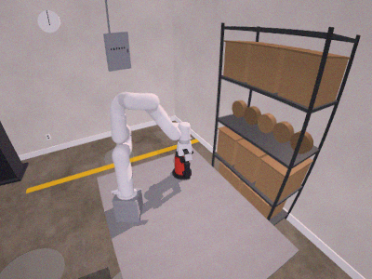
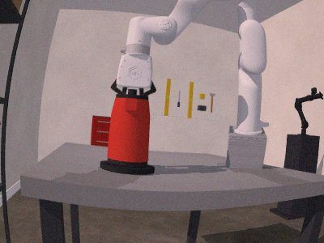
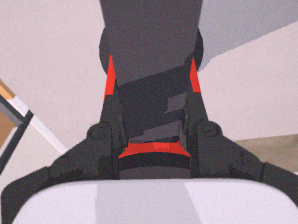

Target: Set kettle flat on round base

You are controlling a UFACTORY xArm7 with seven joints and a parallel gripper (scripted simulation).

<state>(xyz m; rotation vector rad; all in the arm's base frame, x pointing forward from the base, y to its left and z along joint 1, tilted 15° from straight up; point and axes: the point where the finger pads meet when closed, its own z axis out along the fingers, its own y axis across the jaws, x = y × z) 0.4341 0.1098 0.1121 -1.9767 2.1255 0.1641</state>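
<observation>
My hand is 30 mm to the right of the red kettle and 60 mm above it. From my hand the other things lie so: black round base: 60 mm to the left, 170 mm below.
</observation>
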